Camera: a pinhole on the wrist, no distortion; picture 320 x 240 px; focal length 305.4 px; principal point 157.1 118.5 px. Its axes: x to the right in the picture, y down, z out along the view. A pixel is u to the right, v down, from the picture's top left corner.
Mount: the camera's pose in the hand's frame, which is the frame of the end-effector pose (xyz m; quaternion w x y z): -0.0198 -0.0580 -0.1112 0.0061 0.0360 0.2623 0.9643
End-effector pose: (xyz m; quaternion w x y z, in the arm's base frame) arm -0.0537 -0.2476 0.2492 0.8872 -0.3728 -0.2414 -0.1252
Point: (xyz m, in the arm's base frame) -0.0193 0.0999 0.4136
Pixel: 106.4 145.8
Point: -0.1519 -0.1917 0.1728
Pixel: outside the picture
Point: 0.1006 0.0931 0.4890
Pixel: 23.2 147.0
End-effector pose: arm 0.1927 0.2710 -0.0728 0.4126 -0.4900 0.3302 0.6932
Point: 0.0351 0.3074 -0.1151
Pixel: 66.5 52.8
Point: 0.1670 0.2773 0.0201
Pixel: 291.3 129.8
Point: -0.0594 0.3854 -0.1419
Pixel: 50.2 78.7
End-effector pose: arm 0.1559 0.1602 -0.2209 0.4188 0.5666 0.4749 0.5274
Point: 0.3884 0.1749 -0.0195
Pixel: 126.2 66.8
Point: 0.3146 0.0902 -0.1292
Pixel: 210.5 97.3
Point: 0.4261 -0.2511 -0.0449
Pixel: outside the picture
